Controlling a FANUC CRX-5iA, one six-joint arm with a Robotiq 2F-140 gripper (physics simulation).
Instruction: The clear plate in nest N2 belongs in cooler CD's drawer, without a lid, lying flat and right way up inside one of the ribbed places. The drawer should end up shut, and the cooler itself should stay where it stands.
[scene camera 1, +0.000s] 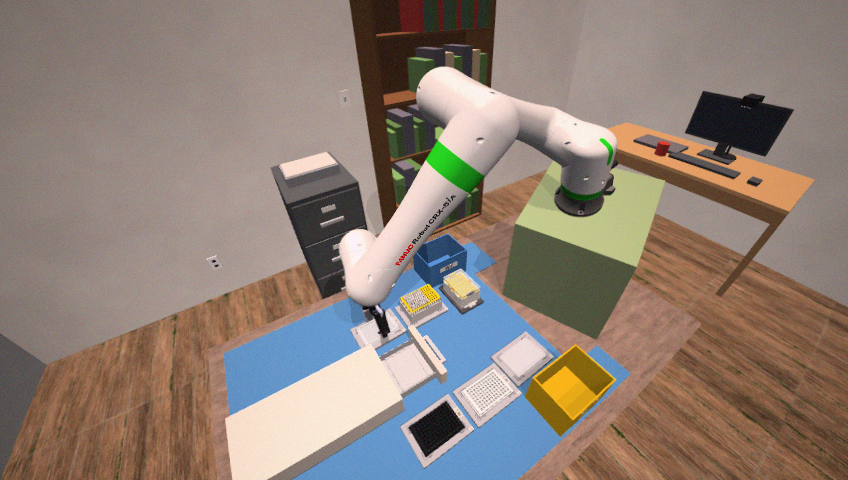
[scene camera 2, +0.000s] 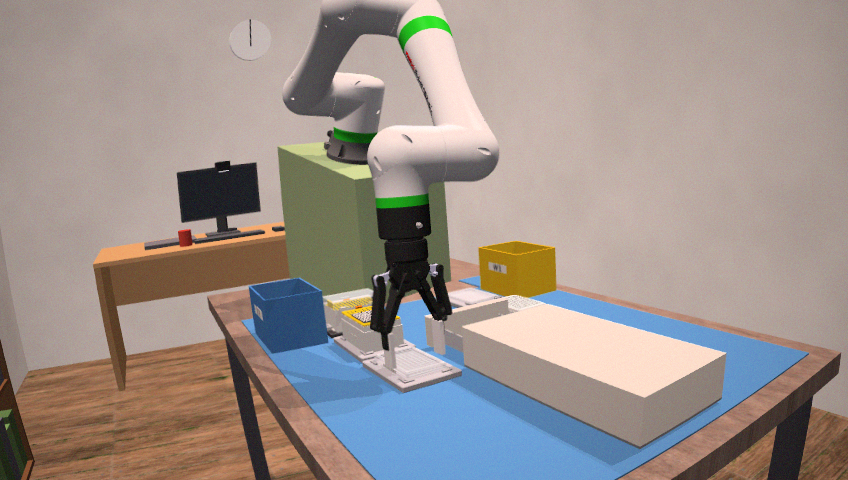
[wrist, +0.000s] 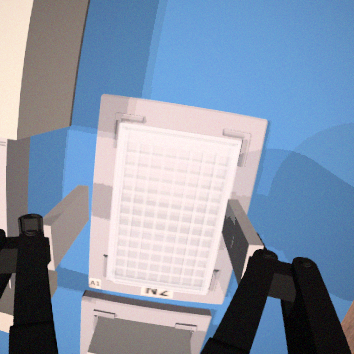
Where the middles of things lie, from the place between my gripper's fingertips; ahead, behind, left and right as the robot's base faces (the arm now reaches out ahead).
I see the drawer (scene camera 1: 411, 365) 180 mm to the left of my hand and 20 mm above it. From my hand the other things lie so: black plate (scene camera 1: 433, 430) (20 mm behind, 370 mm to the left); white plate (scene camera 1: 488, 391) (200 mm behind, 360 mm to the left); tip rack (scene camera 2: 356, 329) (180 mm behind, 20 mm to the right, 20 mm above).
